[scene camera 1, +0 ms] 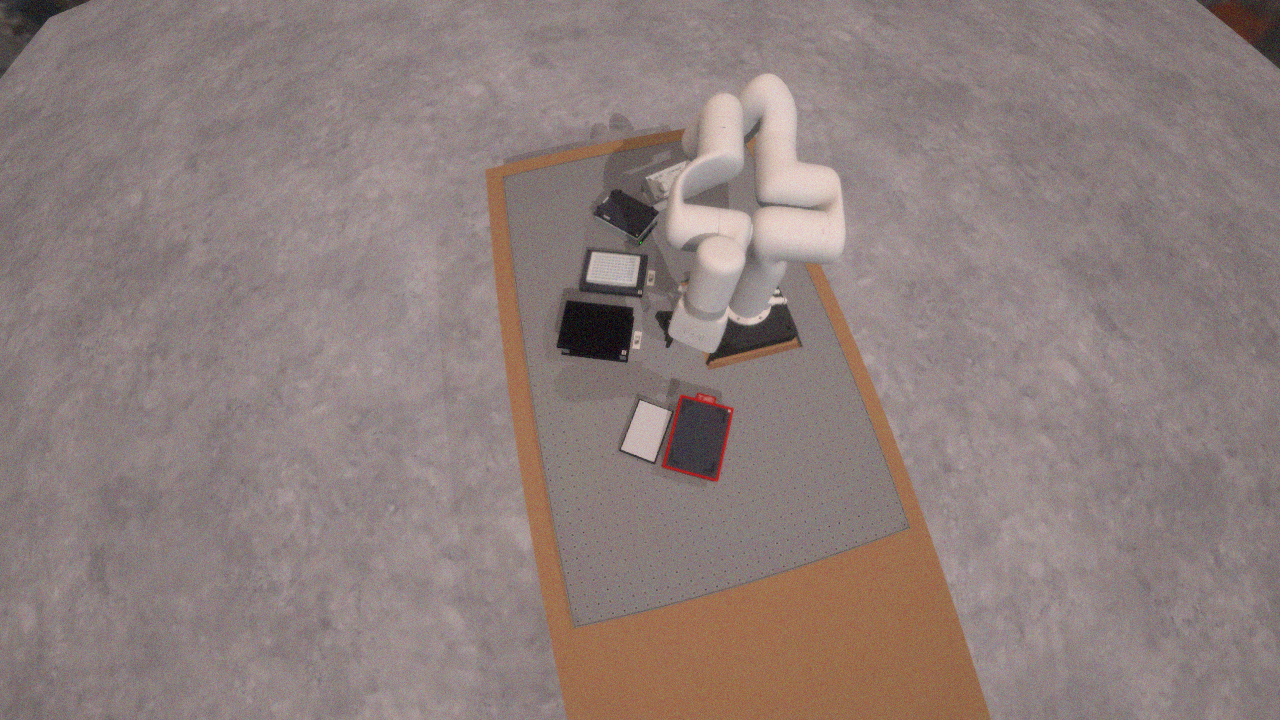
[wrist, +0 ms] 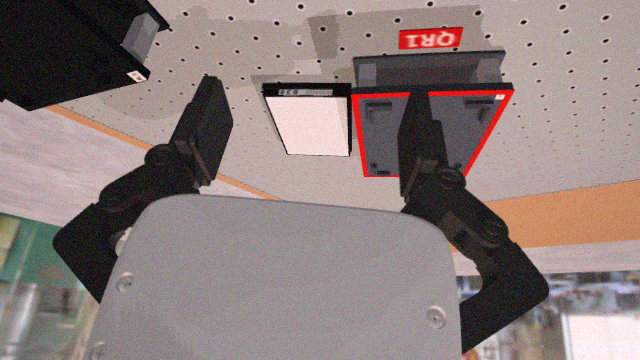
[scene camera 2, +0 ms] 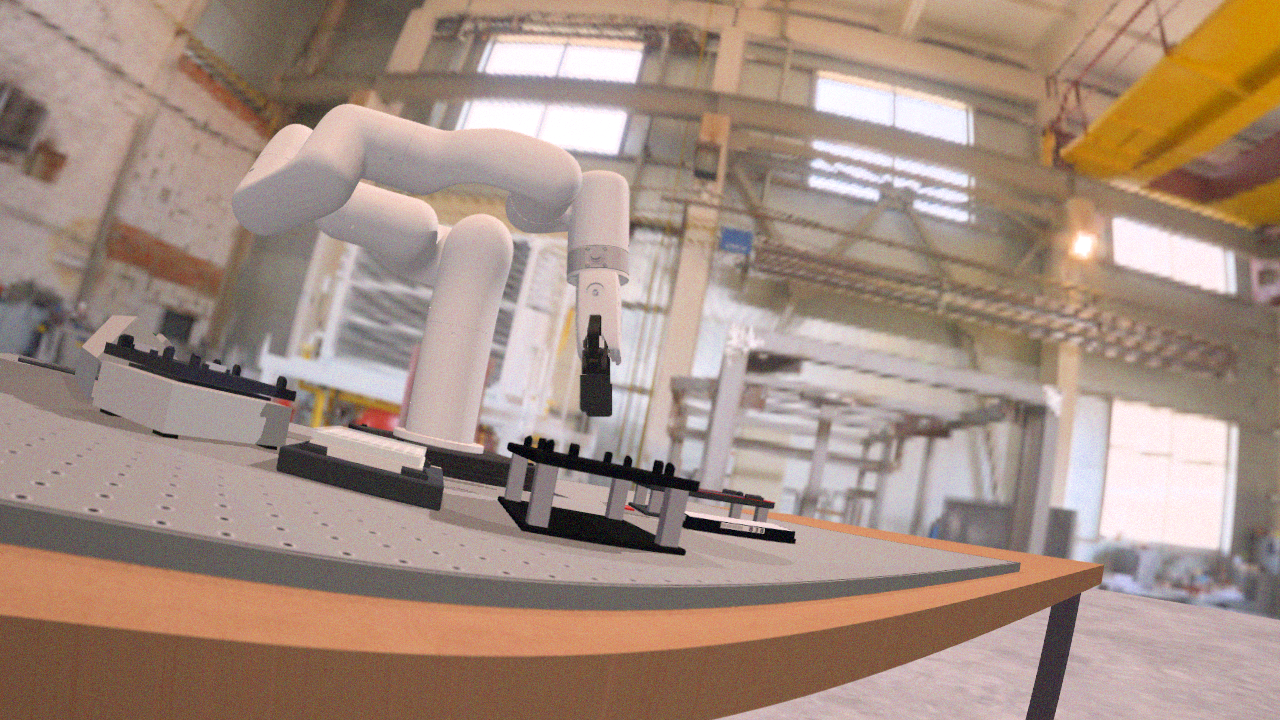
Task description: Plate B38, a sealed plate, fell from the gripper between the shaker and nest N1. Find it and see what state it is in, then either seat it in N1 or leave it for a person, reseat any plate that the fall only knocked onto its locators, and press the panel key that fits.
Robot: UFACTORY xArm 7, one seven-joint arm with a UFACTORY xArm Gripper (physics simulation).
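Seen in the pictures: gripper, fingertip midpoint: point(scene camera 1: 689, 351) point(wrist: 314, 105) point(scene camera 2: 597, 414); arm's base, origin of the base link: point(scene camera 1: 745, 302) point(scene camera 2: 437, 444).
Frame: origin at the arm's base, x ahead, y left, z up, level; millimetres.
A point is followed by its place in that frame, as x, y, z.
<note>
A plate with a white top point(scene camera 1: 646, 431) @(262, 300, -14) point(scene camera 2: 756, 528) @(305, 295, -17) point(wrist: 312, 125) @(256, 288, -14) lies flat and face up on the perforated board, close beside the red-edged QR1 stand point(scene camera 1: 698, 438) @(151, 324, 11) point(wrist: 380, 130) @(178, 284, 11). A code strip shows on its dark end; its characters are too blurred to read surely, and fine seal damage cannot be judged. My gripper point(scene camera 2: 596, 398) @(163, 147, 79) point(wrist: 314, 105) @(163, 147, 79) is open and empty, high above the board. A raised black nest point(scene camera 1: 595, 331) @(368, 69, 27) point(scene camera 2: 599, 468) @(446, 28, 24) point(wrist: 60, 60) @(341, 86, 28) on posts bears no plate; its small label is unreadable. Another white plate point(scene camera 1: 614, 268) @(321, -111, 6) point(scene camera 2: 371, 445) @(387, -122, 4) sits in a low dark nest point(scene camera 1: 613, 290) @(326, -57, -11) point(scene camera 2: 358, 483) @(404, -128, -22); exact seating is unclear.
The shaker point(scene camera 1: 626, 214) @(284, -265, 26) point(scene camera 2: 192, 402) @(354, -264, 0) with a dark top stands at the far end of the board. The pale panel point(scene camera 1: 662, 181) @(180, -353, 46) beyond it is partly covered by the arm, and its keys cannot be made out. The arm's black base point(scene camera 1: 760, 338) @(-22, 98, 2) stands beside the nests.
</note>
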